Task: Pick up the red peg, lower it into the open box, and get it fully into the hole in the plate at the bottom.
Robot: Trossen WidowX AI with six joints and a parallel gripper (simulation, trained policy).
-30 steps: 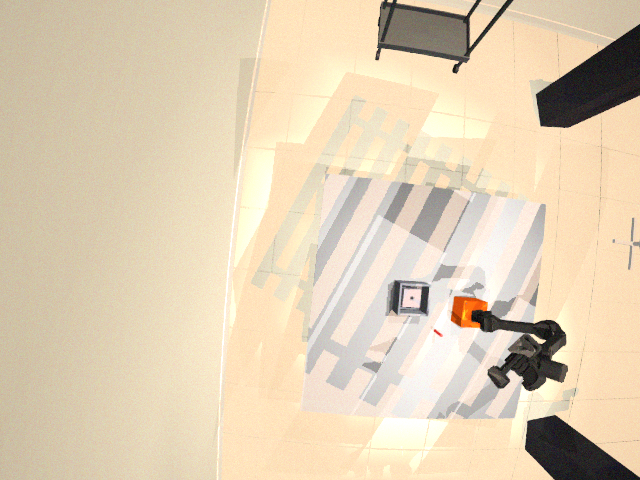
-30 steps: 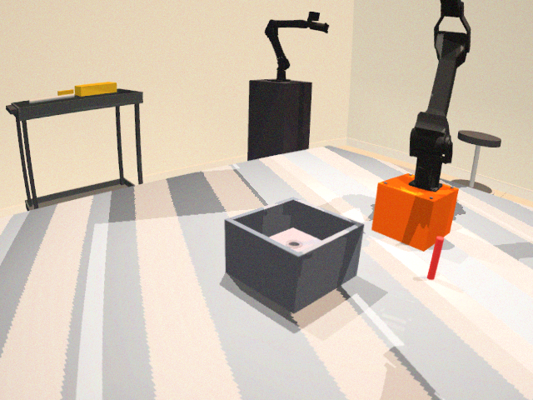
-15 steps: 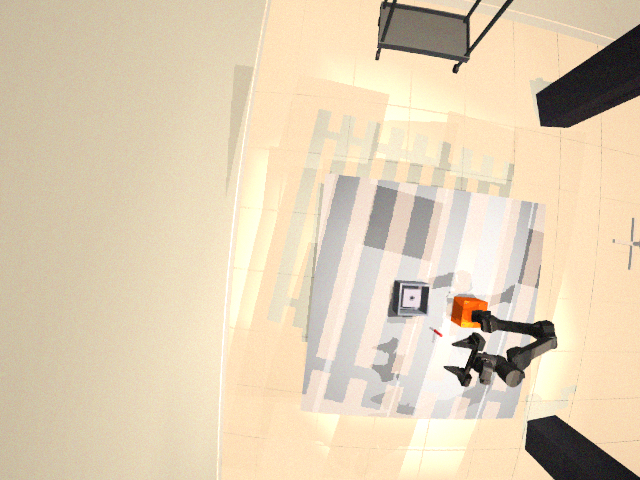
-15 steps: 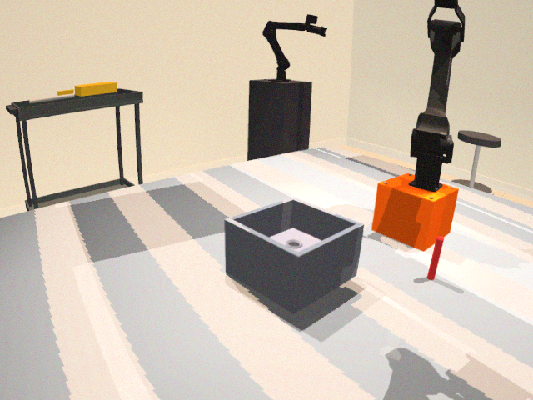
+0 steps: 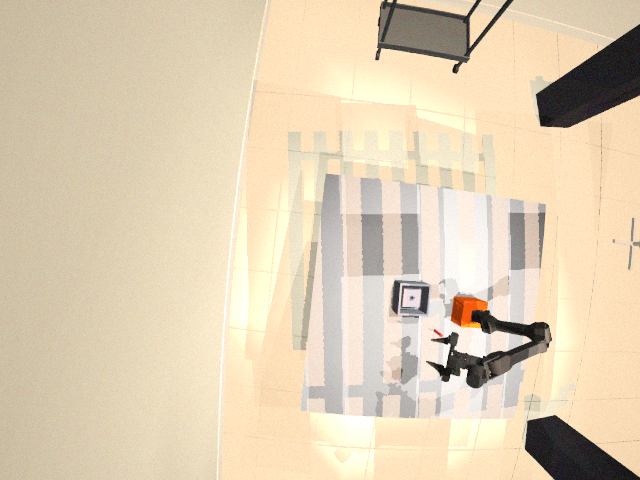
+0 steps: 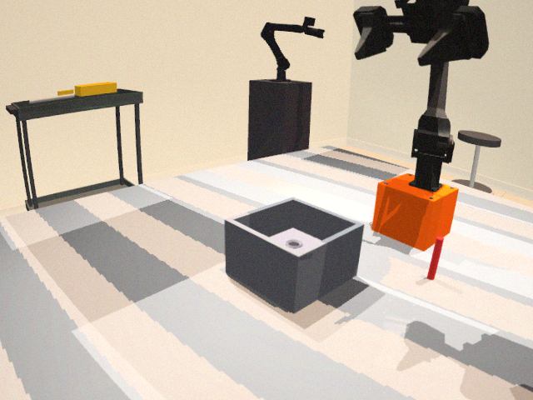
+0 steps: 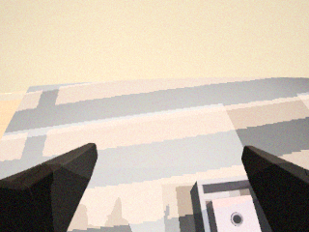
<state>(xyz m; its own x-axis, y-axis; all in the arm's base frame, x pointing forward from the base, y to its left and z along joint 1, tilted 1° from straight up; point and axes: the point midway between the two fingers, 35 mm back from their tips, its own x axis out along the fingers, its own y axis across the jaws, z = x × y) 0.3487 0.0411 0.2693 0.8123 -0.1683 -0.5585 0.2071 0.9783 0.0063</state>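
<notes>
Now: gripper tip 19 cm past the red peg, 6 cm to the right of it and 32 cm above it. Round my gripper tip: pale plate (4 cm behind, 15 cm to the right, 32 cm below); then grey box (4 cm behind, 15 cm to the right, 34 cm below).
</notes>
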